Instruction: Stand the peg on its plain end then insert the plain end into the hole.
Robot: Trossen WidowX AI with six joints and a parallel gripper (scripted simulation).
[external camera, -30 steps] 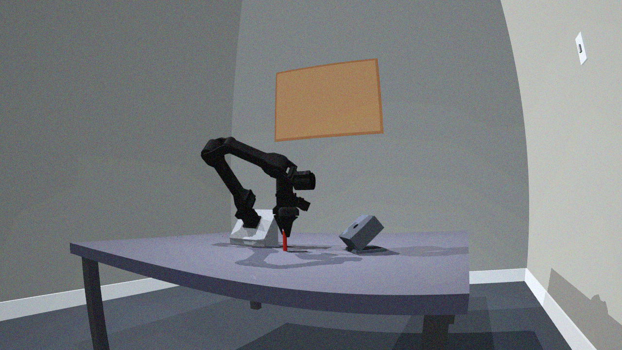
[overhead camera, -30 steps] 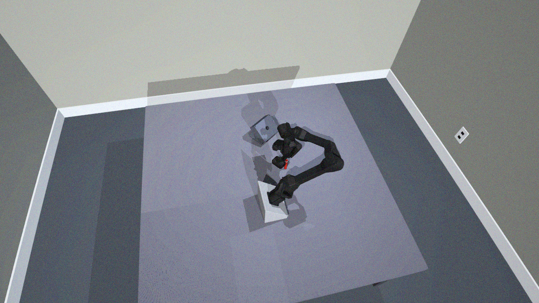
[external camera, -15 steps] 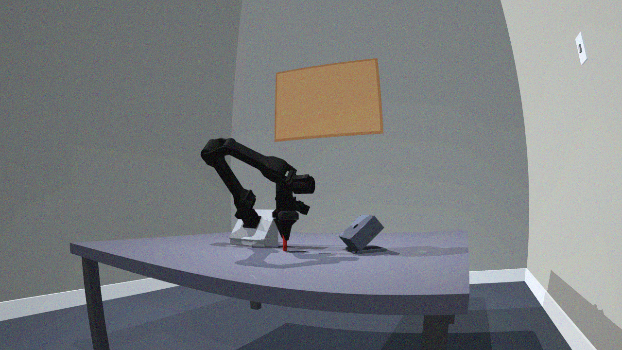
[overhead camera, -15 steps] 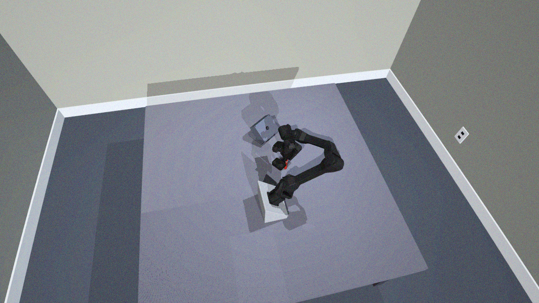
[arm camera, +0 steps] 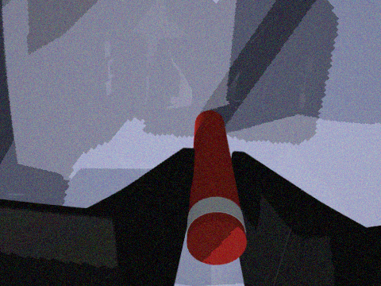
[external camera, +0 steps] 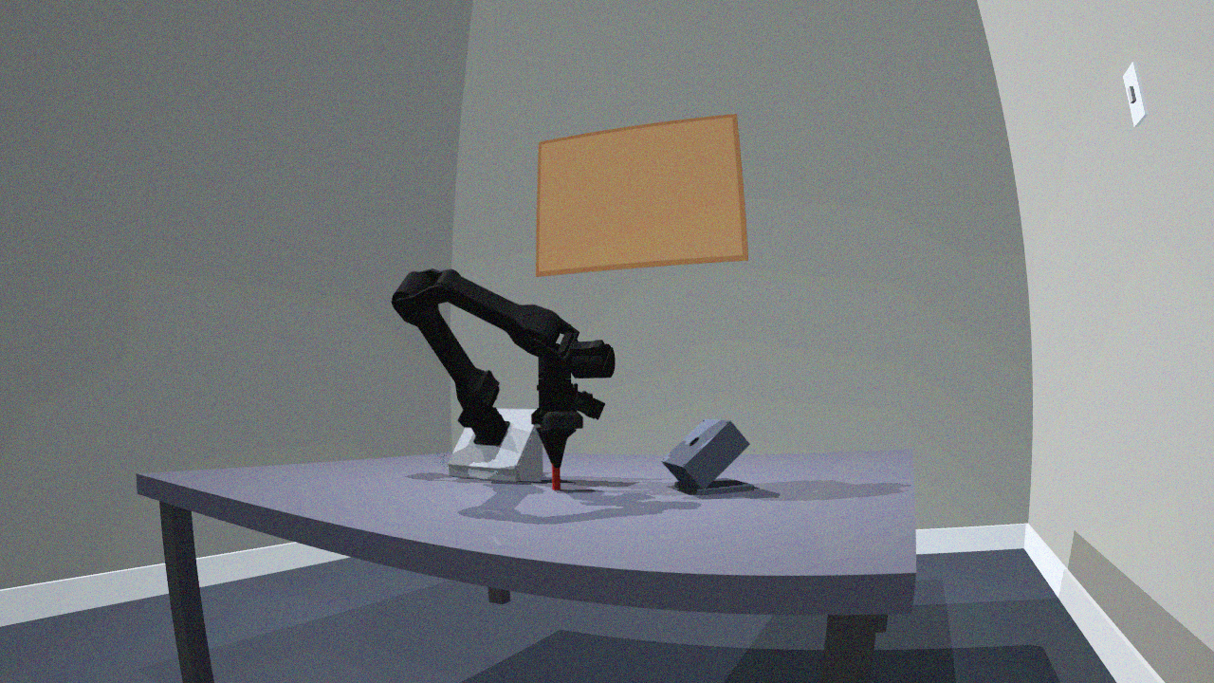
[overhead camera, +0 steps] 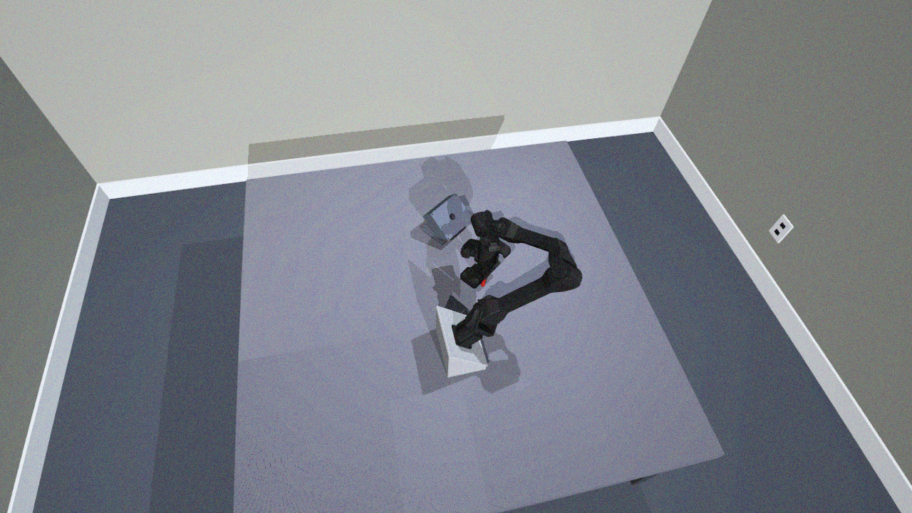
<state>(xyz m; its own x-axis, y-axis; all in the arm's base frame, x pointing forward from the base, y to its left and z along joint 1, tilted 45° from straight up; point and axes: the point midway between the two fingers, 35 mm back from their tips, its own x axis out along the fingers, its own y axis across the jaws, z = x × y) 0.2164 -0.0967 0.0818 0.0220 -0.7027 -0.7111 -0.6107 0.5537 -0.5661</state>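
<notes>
Right now my gripper tip is 250 mm short of the grey sloped panel, 60 mm to the right of it and 20 mm below it. Also, from my gripper tip: red peg 20 mm above.
</notes>
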